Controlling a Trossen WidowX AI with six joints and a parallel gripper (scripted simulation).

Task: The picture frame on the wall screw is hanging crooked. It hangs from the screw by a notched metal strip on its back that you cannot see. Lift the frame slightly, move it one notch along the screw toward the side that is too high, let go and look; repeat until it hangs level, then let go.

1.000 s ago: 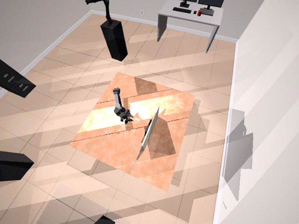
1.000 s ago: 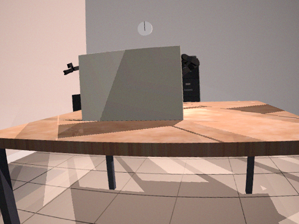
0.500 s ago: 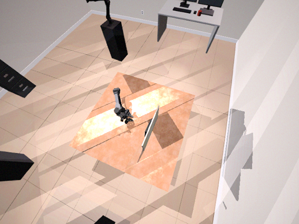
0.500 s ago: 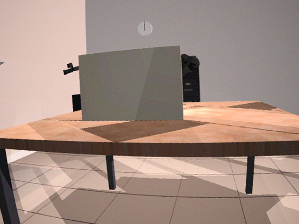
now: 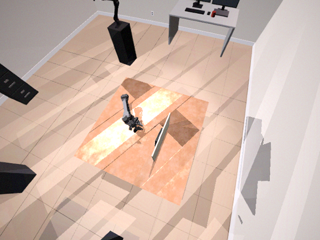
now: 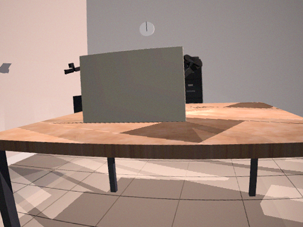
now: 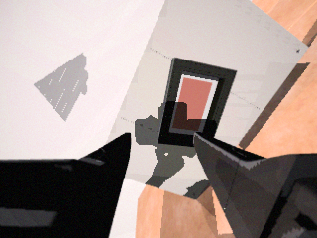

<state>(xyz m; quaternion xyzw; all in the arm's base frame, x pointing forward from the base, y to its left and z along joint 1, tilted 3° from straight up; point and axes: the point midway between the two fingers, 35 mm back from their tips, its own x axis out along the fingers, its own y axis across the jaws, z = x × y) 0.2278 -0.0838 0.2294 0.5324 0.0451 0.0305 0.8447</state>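
The picture frame lies 19 cm ahead of my gripper tip, 9 cm below it and 1 cm to the left of it. Also, from my gripper tip: wall panel (20 cm ahead, 10 cm below, 2 cm to the left).
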